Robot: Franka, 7 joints.
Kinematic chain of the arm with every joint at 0, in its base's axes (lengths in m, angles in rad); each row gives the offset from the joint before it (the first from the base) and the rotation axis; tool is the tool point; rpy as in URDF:
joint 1: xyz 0 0 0.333 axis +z
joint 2: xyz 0 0 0 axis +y
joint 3: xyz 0 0 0.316 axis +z
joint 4: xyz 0.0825 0 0 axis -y
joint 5: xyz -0.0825 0 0.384 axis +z
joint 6: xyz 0 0 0 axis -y
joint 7: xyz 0.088 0 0 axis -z
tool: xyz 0 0 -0.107 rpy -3.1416 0 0
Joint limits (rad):
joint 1: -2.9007..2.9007
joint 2: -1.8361..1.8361
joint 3: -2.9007..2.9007
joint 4: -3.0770..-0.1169
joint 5: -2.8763..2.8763
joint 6: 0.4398..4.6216
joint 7: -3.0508..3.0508
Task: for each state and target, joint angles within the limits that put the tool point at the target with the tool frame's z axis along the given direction. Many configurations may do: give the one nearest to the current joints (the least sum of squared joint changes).
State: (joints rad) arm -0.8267 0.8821 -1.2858 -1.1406 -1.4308 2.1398 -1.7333
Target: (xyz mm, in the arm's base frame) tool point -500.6 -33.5 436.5 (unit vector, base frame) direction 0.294 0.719 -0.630
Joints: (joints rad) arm -1.4520 0.2715 -1.5744 -2.0414 -0.5083 1.5939 -1.7333
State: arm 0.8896 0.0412 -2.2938 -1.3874 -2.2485 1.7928 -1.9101
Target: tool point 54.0 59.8 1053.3 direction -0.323 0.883 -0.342
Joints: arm 0.8000 0.6093 -2.7983 -1.0349 -2.0983 0.7978 -1.9101
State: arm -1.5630 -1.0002 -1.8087 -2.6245 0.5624 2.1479 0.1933
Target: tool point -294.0 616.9 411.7 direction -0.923 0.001 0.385
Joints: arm -2.2348 -1.2984 -1.5765 -1.7331 1.0249 2.4761 0.1933
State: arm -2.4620 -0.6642 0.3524 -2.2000 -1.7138 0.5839 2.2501
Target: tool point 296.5 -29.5 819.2 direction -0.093 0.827 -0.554
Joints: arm -2.8972 -1.3577 0.5326 -1.6022 -1.4810 0.4398 2.2501
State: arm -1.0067 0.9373 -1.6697 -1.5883 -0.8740 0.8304 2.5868
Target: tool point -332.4 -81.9 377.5 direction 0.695 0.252 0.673
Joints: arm -1.4092 1.0790 -1.3556 -2.3703 -0.8014 0.7463 2.5868
